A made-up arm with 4 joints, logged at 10 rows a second.
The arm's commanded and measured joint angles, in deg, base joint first. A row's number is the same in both.
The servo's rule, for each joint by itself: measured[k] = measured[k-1] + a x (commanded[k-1-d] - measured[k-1]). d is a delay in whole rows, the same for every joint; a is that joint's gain. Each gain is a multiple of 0.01, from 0.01 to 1. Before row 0 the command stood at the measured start. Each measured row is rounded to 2 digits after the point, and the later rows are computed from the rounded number. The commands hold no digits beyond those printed.
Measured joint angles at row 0: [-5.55, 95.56, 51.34, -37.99]
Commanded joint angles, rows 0 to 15: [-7.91, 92.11, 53.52, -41.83]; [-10.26, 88.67, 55.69, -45.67]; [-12.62, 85.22, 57.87, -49.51]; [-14.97, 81.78, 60.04, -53.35]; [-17.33, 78.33, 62.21, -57.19]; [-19.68, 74.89, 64.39, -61.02]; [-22.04, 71.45, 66.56, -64.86]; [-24.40, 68.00, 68.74, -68.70]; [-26.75, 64.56, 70.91, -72.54]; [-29.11, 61.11, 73.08, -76.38]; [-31.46, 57.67, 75.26, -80.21]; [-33.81, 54.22, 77.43, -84.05]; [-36.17, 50.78, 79.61, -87.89]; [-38.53, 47.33, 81.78, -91.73]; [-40.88, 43.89, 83.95, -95.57]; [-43.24, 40.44, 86.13, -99.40]
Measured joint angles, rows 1 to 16: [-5.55, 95.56, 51.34, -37.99]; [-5.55, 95.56, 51.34, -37.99]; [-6.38, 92.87, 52.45, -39.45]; [-7.74, 89.59, 54.10, -41.81]; [-9.45, 86.18, 56.02, -44.74]; [-11.38, 82.75, 58.07, -48.01]; [-13.46, 79.30, 60.18, -51.50]; [-15.64, 75.86, 62.33, -55.12]; [-17.88, 72.42, 64.49, -58.82]; [-20.16, 68.97, 66.66, -62.57]; [-22.47, 65.53, 68.83, -66.36]; [-24.79, 62.08, 71.00, -70.17]; [-27.12, 58.64, 73.17, -73.99]; [-29.46, 55.19, 75.34, -77.81]; [-31.81, 51.75, 77.52, -81.64]; [-34.16, 48.30, 79.69, -85.47]
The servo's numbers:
d 2
a 0.35 0.78 0.51 0.38

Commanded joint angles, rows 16 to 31: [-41.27, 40.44, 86.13, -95.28]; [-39.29, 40.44, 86.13, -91.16]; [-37.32, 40.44, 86.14, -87.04]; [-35.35, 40.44, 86.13, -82.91]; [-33.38, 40.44, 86.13, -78.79]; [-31.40, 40.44, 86.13, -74.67]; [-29.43, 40.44, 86.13, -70.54]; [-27.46, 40.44, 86.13, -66.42]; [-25.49, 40.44, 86.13, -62.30]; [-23.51, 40.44, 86.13, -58.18]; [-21.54, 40.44, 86.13, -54.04]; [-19.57, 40.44, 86.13, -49.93]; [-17.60, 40.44, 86.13, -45.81]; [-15.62, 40.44, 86.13, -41.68]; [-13.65, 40.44, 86.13, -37.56]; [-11.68, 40.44, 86.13, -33.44]
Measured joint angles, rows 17 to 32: [-36.51, 44.86, 81.86, -89.31]; [-38.87, 41.41, 84.04, -93.14]; [-39.71, 40.65, 85.11, -93.95]; [-39.56, 40.49, 85.63, -92.89]; [-38.78, 40.45, 85.89, -90.67]; [-37.58, 40.44, 86.01, -87.72]; [-36.11, 40.44, 86.07, -84.33]; [-34.46, 40.44, 86.10, -80.66]; [-32.70, 40.44, 86.12, -76.81]; [-30.87, 40.44, 86.13, -72.86]; [-28.99, 40.44, 86.13, -68.85]; [-27.07, 40.44, 86.13, -64.80]; [-25.13, 40.44, 86.13, -60.71]; [-23.18, 40.44, 86.13, -56.61]; [-21.23, 40.44, 86.13, -52.51]; [-19.27, 40.44, 86.13, -48.39]
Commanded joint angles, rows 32 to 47: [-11.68, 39.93, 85.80, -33.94]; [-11.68, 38.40, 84.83, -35.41]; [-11.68, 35.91, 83.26, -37.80]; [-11.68, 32.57, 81.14, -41.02]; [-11.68, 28.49, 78.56, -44.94]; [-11.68, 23.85, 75.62, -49.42]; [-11.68, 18.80, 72.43, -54.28]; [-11.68, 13.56, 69.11, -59.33]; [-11.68, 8.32, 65.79, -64.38]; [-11.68, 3.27, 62.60, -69.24]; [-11.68, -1.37, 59.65, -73.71]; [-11.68, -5.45, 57.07, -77.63]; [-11.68, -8.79, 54.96, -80.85]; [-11.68, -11.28, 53.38, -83.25]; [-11.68, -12.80, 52.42, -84.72]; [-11.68, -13.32, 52.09, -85.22]
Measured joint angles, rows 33 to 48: [-17.30, 40.44, 86.13, -44.27]; [-15.33, 40.44, 86.13, -40.15]; [-14.05, 40.04, 85.96, -37.79]; [-13.22, 38.76, 85.38, -36.89]; [-12.68, 36.54, 84.30, -37.24]; [-12.33, 33.44, 82.69, -38.68]; [-12.10, 29.58, 80.58, -41.06]; [-11.95, 25.11, 78.05, -44.24]; [-11.86, 20.19, 75.18, -48.06]; [-11.80, 15.02, 72.08, -52.34]; [-11.76, 9.79, 68.87, -56.92]; [-11.73, 4.70, 65.67, -61.60]; [-11.71, -0.03, 62.60, -66.20]; [-11.70, -4.26, 59.78, -70.54]; [-11.69, -7.79, 57.32, -74.46]; [-11.69, -10.51, 55.31, -77.80]
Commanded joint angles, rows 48 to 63: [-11.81, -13.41, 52.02, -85.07]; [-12.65, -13.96, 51.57, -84.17]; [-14.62, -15.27, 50.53, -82.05]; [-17.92, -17.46, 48.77, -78.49]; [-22.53, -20.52, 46.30, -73.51]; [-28.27, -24.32, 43.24, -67.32]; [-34.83, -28.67, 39.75, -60.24]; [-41.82, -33.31, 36.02, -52.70]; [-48.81, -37.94, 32.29, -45.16]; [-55.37, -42.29, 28.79, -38.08]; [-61.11, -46.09, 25.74, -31.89]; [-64.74, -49.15, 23.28, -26.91]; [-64.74, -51.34, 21.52, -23.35]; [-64.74, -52.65, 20.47, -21.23]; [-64.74, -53.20, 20.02, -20.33]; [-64.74, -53.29, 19.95, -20.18]
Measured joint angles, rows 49 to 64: [-11.69, -12.30, 53.84, -80.43]; [-11.69, -13.10, 52.95, -82.25]; [-11.73, -13.34, 52.48, -83.32]; [-12.05, -13.82, 52.02, -83.64]; [-12.95, -14.95, 51.26, -83.04]; [-14.69, -16.91, 49.99, -81.31]; [-17.43, -19.73, 48.11, -78.35]; [-21.22, -23.31, 45.63, -74.16]; [-25.98, -27.49, 42.63, -68.87]; [-31.52, -32.03, 39.26, -62.73]; [-37.57, -36.64, 35.71, -56.05]; [-43.80, -41.05, 32.18, -49.22]; [-49.86, -44.98, 28.90, -42.63]; [-55.07, -48.23, 26.03, -36.66]; [-58.45, -50.66, 23.73, -31.60]; [-60.65, -52.21, 22.07, -27.66]
